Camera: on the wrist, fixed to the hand. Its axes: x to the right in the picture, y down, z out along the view.
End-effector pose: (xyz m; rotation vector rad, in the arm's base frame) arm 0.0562 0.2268 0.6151 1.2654 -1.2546 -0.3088
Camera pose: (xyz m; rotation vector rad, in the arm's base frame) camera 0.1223 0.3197 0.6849 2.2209 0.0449 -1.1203
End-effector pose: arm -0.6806 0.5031 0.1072 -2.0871 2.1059 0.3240
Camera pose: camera -0.7382 0.4819 0.2260 -2.7963 0.1023 -0.2887
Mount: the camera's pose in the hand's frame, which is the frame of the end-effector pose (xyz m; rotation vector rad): -0.0100 0.0624 -0.1178 0.2469 0.1432 -1.5324
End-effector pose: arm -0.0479 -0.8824 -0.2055 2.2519 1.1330 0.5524
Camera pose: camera -0.0846 -0.8870 -0.0770 0.8927 2.5473 -0.1045
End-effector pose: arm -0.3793 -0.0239 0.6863 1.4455 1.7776 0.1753
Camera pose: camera -0.4097 0.0319 0.8039 -0.1054 2.5664 -0.7564
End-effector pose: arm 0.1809 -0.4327 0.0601 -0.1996 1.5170 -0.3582
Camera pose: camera 0.0702 -0.3601 0.0417 -1.1528 1.1650 -1.7679
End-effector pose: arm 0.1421 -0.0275 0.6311 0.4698 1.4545 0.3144
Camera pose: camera 0.0290 0.0356 0.6643 -0.5530 1.6048 -1.0698
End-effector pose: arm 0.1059 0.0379 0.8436 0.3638 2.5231 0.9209
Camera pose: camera 0.0646 0.0161 0.9689 -1.4082 2.0838 -0.0118
